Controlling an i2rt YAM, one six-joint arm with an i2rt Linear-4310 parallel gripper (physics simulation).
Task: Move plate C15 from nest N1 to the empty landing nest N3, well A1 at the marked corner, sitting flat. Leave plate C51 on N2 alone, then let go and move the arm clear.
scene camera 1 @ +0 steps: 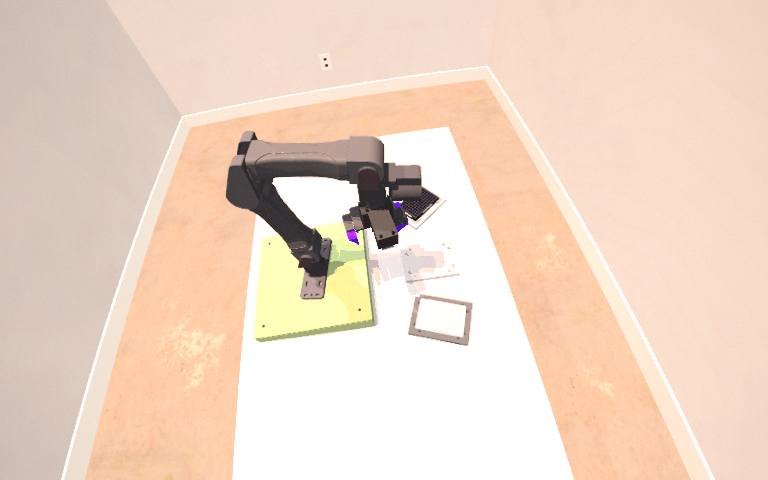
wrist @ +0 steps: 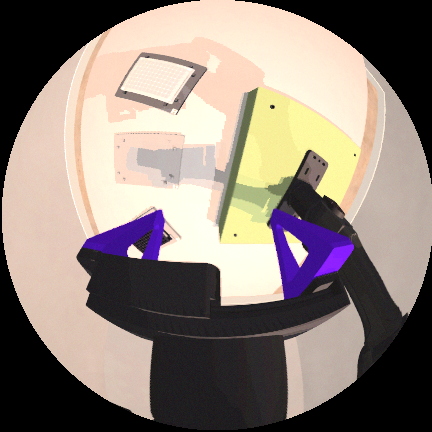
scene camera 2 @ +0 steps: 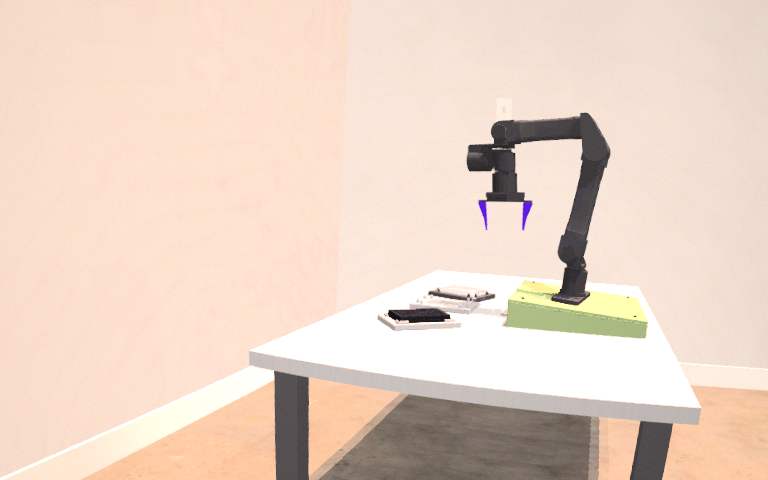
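A black plate (scene camera 1: 420, 204) (scene camera 2: 419, 314) (wrist: 143, 243) sits on a white nest (scene camera 1: 417, 225) (scene camera 2: 396, 325); a finger partly covers it in the wrist view. A white plate (scene camera 1: 441, 318) (scene camera 2: 461, 290) (wrist: 156, 80) sits on a dark grey nest (scene camera 1: 412, 323) (wrist: 199, 71). Between them is a white nest (scene camera 1: 430, 263) (scene camera 2: 464, 308) (wrist: 150, 176) with small corner posts and no plate. I cannot read any labels, so I cannot tell which plate is C15 or C51. My gripper (scene camera 1: 378, 236) (scene camera 2: 504, 229) (wrist: 217, 214) is open and empty, pointing down high above the table, fingers wide apart.
The arm stands on a yellow-green block (scene camera 1: 283, 305) (scene camera 2: 572, 327) (wrist: 310, 120) beside the nests. The white table (scene camera 1: 396, 407) (scene camera 2: 481, 367) carries the block and nests. The arm's shadow falls across the plateless nest. Walls stand beyond the table.
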